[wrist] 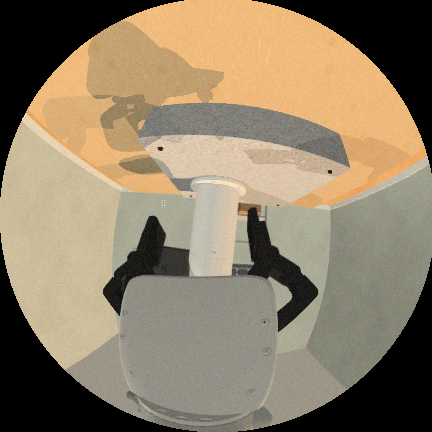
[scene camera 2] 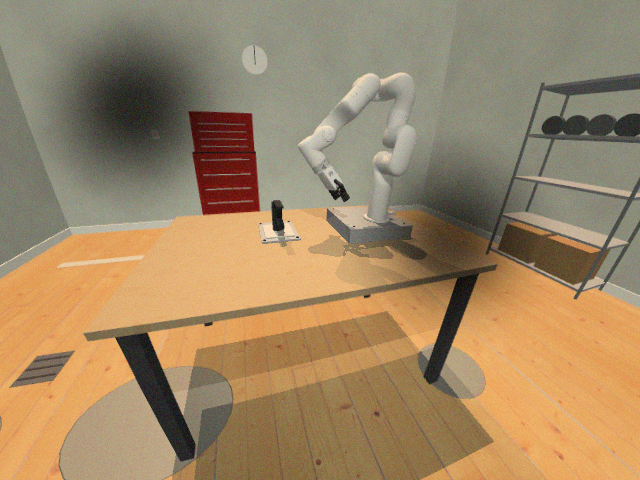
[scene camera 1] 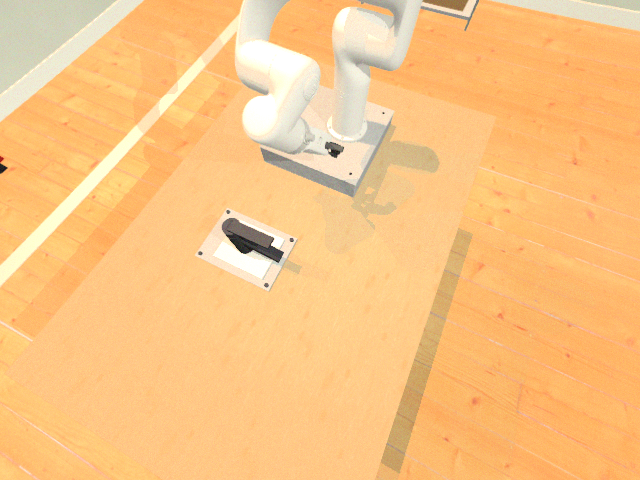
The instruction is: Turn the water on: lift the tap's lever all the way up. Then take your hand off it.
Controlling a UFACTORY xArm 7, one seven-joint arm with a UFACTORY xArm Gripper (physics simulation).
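Where they show: gripper, between the fingertips: [wrist: 201,221] [scene camera 2: 342,199]; arm's base, origin of its link: [wrist: 218,186] [scene camera 2: 376,218] [scene camera 1: 346,127].
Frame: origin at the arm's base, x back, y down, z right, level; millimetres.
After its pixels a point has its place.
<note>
The black tap [scene camera 1: 240,244] {x -471, y -18, z 157 mm} [scene camera 2: 278,219] {x -465, y -22, z 99 mm} stands on a pale mounting plate [scene camera 1: 212,236] {x -450, y 58, z 278 mm} [scene camera 2: 283,239] {x -459, y 57, z 55 mm} with a bolt at each corner. In scene camera 1 its lever [scene camera 1: 250,234] {x -461, y -90, z 113 mm} is the dark flat bar on top, lying low along the spout. In scene camera 2 the lever's angle is hard to tell. My gripper [scene camera 1: 334,150] [scene camera 2: 339,191] {x -190, y -108, z 24 mm} [wrist: 201,221] {x -190, y -108, z 24 mm} is open, with nothing between its fingers. It hangs in the air near the robot's base, well apart from the tap and above its height. The tap does not show in the wrist view.
The robot's grey base block [scene camera 1: 310,173] {x -180, y 27, z 64 mm} [scene camera 2: 379,234] {x -60, y 34, z -104 mm} [wrist: 240,120] {x -182, y 27, z 56 mm} sits on the wooden table [scene camera 1: 232,361] {x -740, y 65, z 86 mm} [scene camera 2: 206,279] {x -777, y 66, z -137 mm}, behind the tap in scene camera 1 and right of it in scene camera 2. A red tool cabinet [scene camera 2: 227,180] and a shelf rack [scene camera 2: 520,160] stand beyond the table.
</note>
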